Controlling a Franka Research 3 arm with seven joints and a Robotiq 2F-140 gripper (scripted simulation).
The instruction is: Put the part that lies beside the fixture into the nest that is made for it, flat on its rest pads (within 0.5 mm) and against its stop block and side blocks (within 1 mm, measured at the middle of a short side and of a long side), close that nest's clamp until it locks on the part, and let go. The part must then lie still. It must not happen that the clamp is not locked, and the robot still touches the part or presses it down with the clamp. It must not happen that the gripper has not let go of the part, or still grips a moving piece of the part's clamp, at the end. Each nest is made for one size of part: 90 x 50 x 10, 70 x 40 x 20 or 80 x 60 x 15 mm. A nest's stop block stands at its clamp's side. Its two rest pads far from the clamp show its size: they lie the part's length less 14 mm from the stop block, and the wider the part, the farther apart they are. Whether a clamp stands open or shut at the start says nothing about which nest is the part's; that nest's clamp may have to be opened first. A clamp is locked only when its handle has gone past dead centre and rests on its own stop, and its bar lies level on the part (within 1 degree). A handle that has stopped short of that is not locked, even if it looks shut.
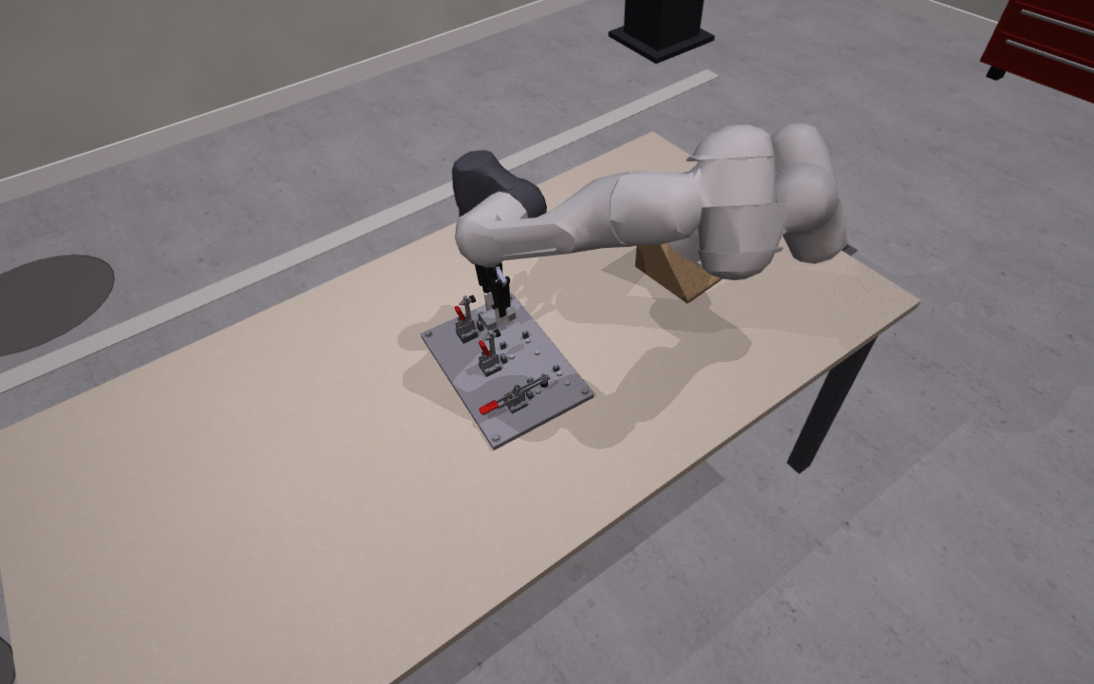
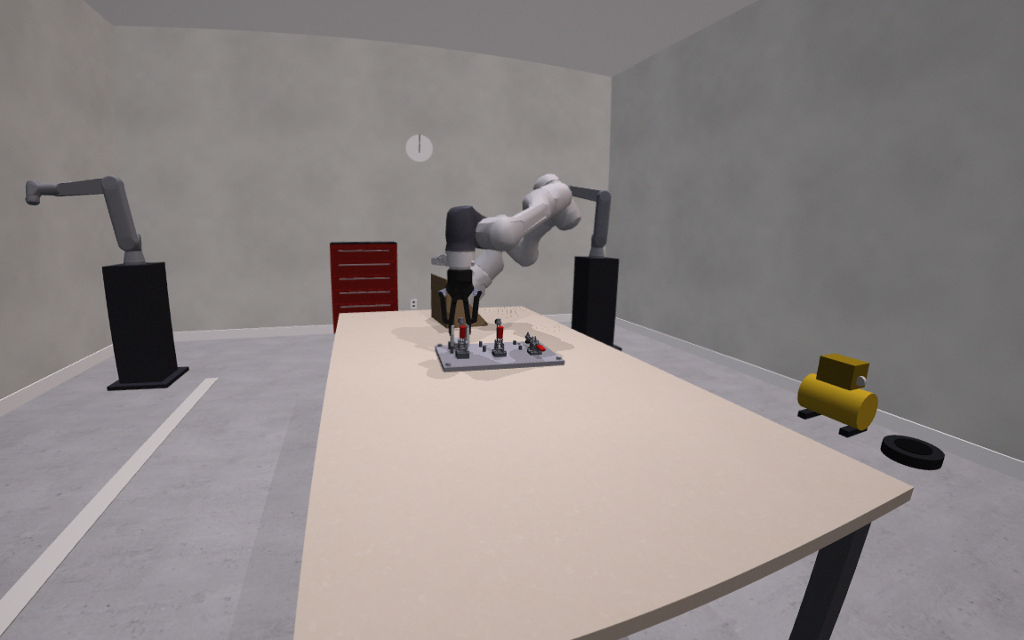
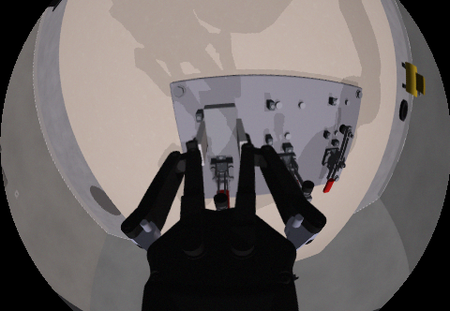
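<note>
The part lies 30 mm below my hand. From my hand the other things lie so: grey fixture plate (50 mm ahead, 100 mm to the left, 50 mm below).
</note>
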